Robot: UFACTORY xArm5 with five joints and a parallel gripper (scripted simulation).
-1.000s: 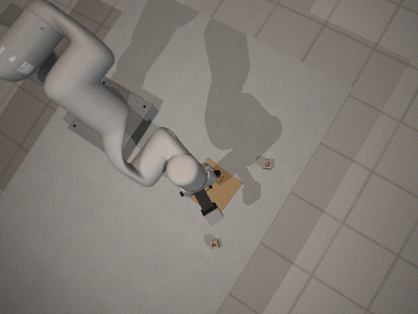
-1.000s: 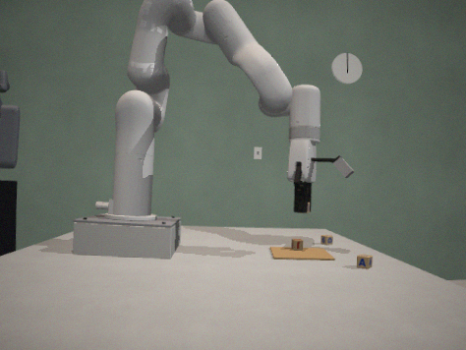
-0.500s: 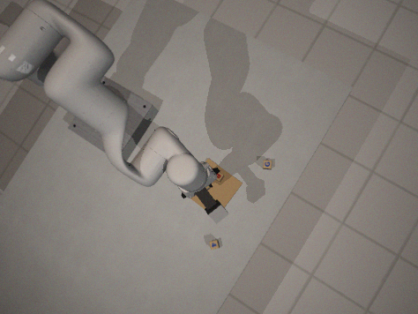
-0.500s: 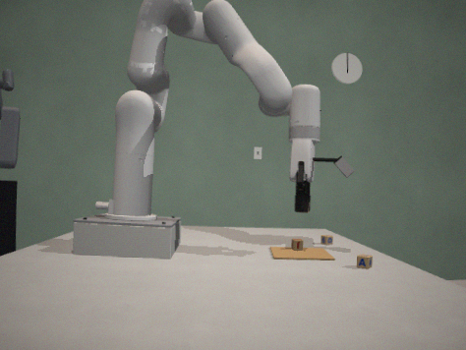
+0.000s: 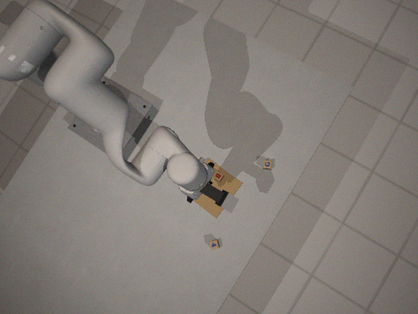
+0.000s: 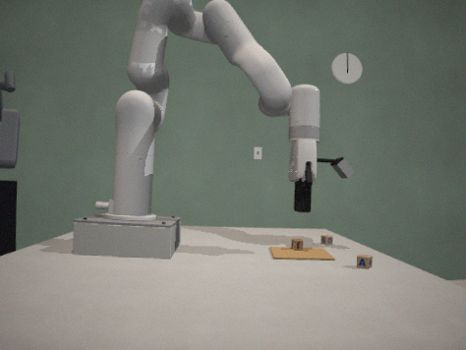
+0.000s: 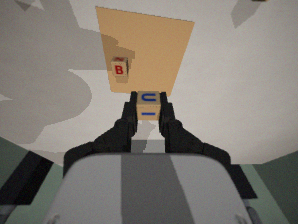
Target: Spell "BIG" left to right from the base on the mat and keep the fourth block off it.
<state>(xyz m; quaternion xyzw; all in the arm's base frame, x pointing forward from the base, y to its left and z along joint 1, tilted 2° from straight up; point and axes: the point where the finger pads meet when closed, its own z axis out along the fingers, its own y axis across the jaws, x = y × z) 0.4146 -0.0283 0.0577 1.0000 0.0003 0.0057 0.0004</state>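
My gripper is now 1 cm to the right of the mat and 12 cm above it.
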